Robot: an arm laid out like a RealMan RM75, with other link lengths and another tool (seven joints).
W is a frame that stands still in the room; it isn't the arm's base.
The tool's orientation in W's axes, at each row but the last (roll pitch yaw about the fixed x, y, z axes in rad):
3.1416 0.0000 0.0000
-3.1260 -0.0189 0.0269
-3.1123 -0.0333 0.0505
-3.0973 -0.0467 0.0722
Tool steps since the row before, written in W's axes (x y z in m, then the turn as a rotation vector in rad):
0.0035 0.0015 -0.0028 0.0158 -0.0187 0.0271
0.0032 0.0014 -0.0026 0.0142 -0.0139 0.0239
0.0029 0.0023 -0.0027 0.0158 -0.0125 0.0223
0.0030 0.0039 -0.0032 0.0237 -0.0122 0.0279
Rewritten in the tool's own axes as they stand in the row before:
0.0035 -0.0015 0.0028 0.0158 0.0187 -0.0271
0.0032 -0.0013 0.0027 0.0143 0.0139 -0.0239
0.0029 -0.0021 0.0029 0.0159 0.0126 -0.0222
0.0031 -0.0035 0.0035 0.0240 0.0127 -0.0274

